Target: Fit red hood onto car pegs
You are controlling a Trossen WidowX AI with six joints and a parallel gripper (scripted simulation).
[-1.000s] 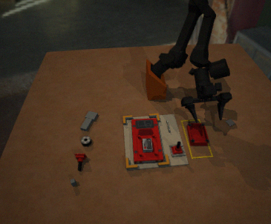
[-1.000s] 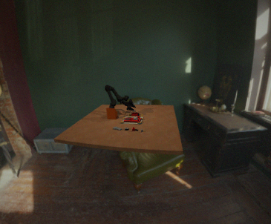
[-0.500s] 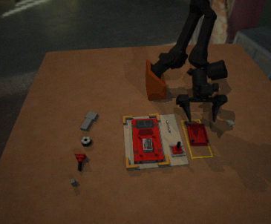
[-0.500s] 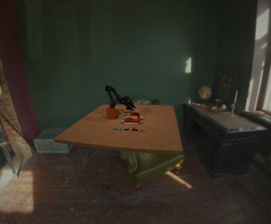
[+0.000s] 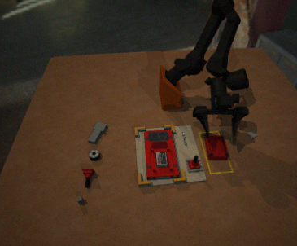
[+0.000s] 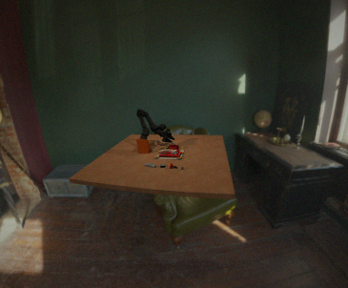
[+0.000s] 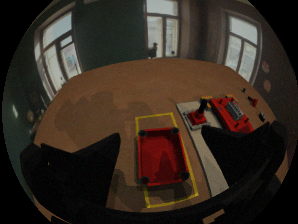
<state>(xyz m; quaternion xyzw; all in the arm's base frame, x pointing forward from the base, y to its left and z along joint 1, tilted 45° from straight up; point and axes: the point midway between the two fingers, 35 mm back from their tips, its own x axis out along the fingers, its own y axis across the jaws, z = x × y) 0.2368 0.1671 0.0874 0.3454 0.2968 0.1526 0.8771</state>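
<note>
The red hood lies 70 mm below my gripper tip. Round my gripper tip: small grey tile: 150 mm to the left, 80 mm below, 80 mm behind; grey engine block: 200 mm to the right, 80 mm ahead, 60 mm below; wheel: 450 mm to the right, 70 mm below, 60 mm ahead.
</note>
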